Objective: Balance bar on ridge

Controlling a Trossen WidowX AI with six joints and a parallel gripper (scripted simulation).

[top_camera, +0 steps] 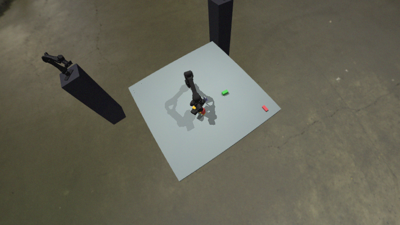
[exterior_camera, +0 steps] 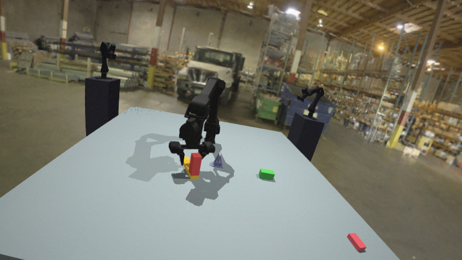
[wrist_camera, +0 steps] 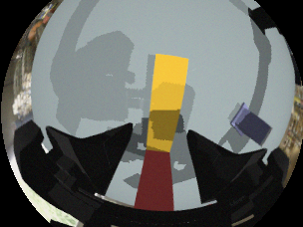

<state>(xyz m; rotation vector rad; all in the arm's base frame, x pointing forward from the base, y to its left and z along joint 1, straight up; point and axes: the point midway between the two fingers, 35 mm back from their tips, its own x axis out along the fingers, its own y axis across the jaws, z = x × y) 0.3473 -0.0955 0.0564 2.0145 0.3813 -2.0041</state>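
Now: the purple triangular ridge 130 mm to the left of my gripper tip, 70 mm behind it and 10 mm above it. Also, from my gripper tip: green block (360 mm to the left, 10 mm below, 10 mm behind); then flat red block (600 mm to the left, 390 mm ahead, 10 mm below).
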